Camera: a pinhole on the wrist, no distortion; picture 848 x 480 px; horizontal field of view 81.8 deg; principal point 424.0 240.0 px. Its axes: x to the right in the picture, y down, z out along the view. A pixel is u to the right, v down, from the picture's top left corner.
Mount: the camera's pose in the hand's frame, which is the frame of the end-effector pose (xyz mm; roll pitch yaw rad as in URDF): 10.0 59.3 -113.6 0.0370 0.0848 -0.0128
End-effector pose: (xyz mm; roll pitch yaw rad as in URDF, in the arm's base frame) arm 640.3 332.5 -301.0 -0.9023 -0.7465 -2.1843
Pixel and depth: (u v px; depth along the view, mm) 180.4 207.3 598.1
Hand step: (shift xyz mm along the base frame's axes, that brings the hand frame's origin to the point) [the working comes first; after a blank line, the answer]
In the camera's frame: -297.7 -40.0 598.1

547.2 87.4 69.0
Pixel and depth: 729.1 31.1 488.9
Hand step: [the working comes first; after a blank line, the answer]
In the camera's frame: 304.7 -208.7 488.9

117.4 -111.4 492.1
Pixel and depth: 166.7 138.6 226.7
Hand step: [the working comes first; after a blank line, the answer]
In the camera's frame: -119.2 -47.0 226.7

145.8 37.1 -9.6
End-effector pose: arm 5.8 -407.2 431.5 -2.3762 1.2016 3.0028
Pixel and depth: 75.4 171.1 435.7
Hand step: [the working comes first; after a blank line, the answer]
In the camera's frame: -310.3 -61.3 435.7

279.7 -290.5 159.8
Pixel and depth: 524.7 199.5 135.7
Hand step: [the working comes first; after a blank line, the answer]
In the camera's frame: 27.9 -11.2 135.7

24.6 14.4 -61.3
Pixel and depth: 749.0 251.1 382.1
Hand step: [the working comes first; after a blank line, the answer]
In the camera's frame: 253.7 8.7 382.1

71.8 -145.4 -351.7
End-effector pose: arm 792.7 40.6 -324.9 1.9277 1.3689 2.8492
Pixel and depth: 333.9 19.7 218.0
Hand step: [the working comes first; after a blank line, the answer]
In the camera's frame: -40.1 -98.1 218.0

100.5 53.8 -3.0
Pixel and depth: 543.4 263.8 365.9
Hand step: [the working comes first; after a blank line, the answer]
In the camera's frame: 89.3 17.8 365.9

72.5 239.4 -132.8
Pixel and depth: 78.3 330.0 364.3
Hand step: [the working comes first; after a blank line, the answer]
In the camera's frame: -257.3 67.0 364.3

114.7 275.2 212.8
